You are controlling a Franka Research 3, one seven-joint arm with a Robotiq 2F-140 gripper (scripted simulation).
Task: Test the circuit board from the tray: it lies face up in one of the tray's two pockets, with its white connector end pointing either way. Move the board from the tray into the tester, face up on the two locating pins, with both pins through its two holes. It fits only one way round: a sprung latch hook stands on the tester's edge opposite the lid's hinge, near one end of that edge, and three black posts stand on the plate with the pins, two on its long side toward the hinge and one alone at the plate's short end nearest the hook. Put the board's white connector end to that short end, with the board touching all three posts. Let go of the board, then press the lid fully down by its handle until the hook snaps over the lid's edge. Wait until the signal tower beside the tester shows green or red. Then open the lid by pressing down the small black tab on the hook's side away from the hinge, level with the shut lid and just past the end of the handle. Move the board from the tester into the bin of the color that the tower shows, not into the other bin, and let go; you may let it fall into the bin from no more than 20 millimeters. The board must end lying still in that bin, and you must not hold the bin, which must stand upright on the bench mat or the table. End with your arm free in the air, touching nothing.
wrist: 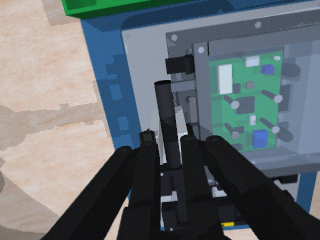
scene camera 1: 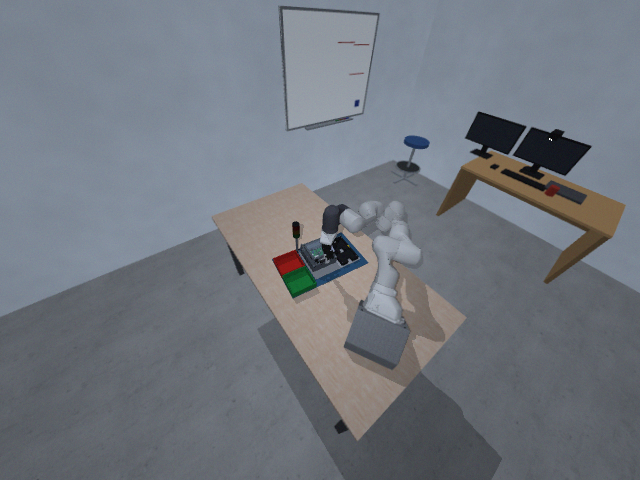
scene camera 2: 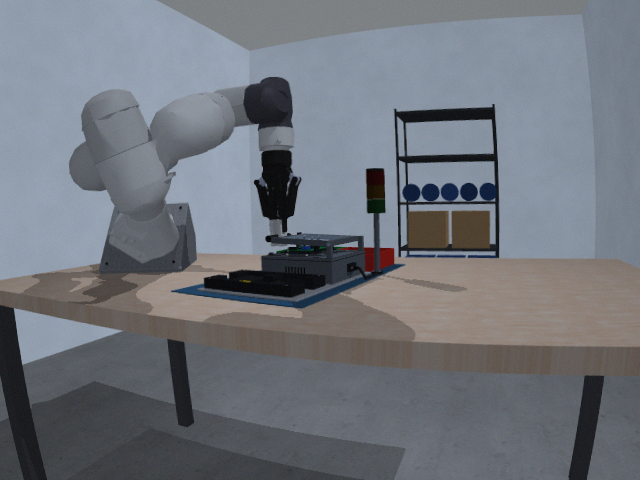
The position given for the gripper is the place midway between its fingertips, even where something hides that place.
Note:
In view: the gripper (scene camera 2: 279, 246) and a clear lid (scene camera 2: 312, 240).
The gripper also shows in the wrist view (wrist: 168, 119). The clear lid shows as well in the wrist view (wrist: 250, 90).

